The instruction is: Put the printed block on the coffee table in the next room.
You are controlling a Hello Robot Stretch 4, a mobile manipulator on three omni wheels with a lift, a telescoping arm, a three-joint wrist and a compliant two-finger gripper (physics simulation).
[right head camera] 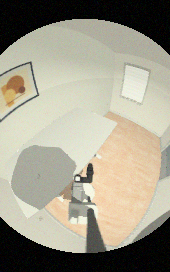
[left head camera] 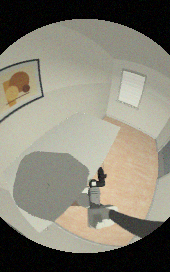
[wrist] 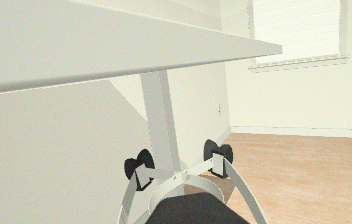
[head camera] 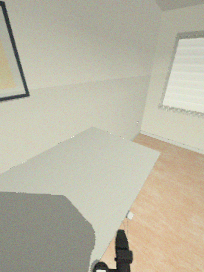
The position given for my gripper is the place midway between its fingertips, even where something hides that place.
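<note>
There is a window with blinds point(right head camera: 135, 78) in my sight, and the left head camera view gives me the window with blinds as well, at point(left head camera: 131, 85). As for myself, I can see my gripper point(wrist: 178, 156).
</note>
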